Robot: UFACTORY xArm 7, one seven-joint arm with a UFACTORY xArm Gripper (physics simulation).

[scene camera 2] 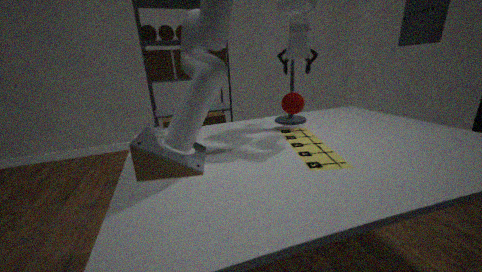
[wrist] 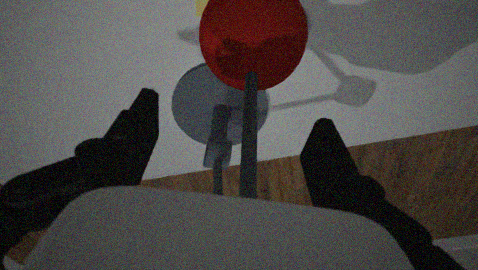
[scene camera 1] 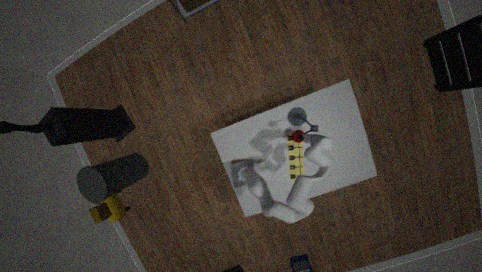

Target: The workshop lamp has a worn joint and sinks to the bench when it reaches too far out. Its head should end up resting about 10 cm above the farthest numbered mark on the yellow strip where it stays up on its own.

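Places are measured from the arm's base along level axes (x up, y right, z ahead), in metres.
Pixels of known places: gripper, fingertip midpoint: [scene camera 2: 296, 74] [wrist: 235, 125]; arm's base, link origin: [scene camera 2: 176, 146] [scene camera 1: 244, 173].
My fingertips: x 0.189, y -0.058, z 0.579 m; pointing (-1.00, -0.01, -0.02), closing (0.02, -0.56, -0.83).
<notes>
For each thing: its top centre in the pictures, then the offset to it from my fingertips. "spot": a spot on its surface instead. Level surfaces: height alone.
- lamp's red head, surface spot: [wrist: 254, 40] spot: dx -0.079, dy +0.015, dz -0.023 m
- round grey base, surface spot: [wrist: 192, 102] spot: dx -0.237, dy -0.086, dz +0.111 m
- elbow block, surface spot: [scene camera 1: 314, 128] spot: dx +0.180, dy -0.069, dz +0.028 m
- white table, surface height: dx -0.251 m
The lamp's red head [scene camera 1: 298, 136] [scene camera 2: 292, 103] [wrist: 254, 40] hangs low, near the lamp-base end of the yellow strip [scene camera 1: 300, 160] [scene camera 2: 311, 145] [wrist: 201, 6]. The round grey base [scene camera 1: 297, 116] [scene camera 2: 282, 120] [wrist: 192, 102] stands beyond that end. The strip's farthest mark, 5 [scene camera 2: 314, 165], is at the opposite end. My gripper [scene camera 2: 297, 70] [wrist: 235, 125] is open above the head, pointing down. In the wrist view two thin lamp bars run up between the spread fingers, touching neither visibly; their upper ends are hidden by the gripper body. The elbow block [scene camera 1: 314, 128] shows from above.
The robot arm [scene camera 1: 290, 212] [scene camera 2: 192, 110] rises from a mount at one side of the white table [scene camera 1: 350, 110] [scene camera 2: 225, 215] and reaches over it, casting shadows. A shelf rack [scene camera 2: 145, 75] stands behind. Black, grey and yellow objects stand off the table at the left in the overhead view.
</notes>
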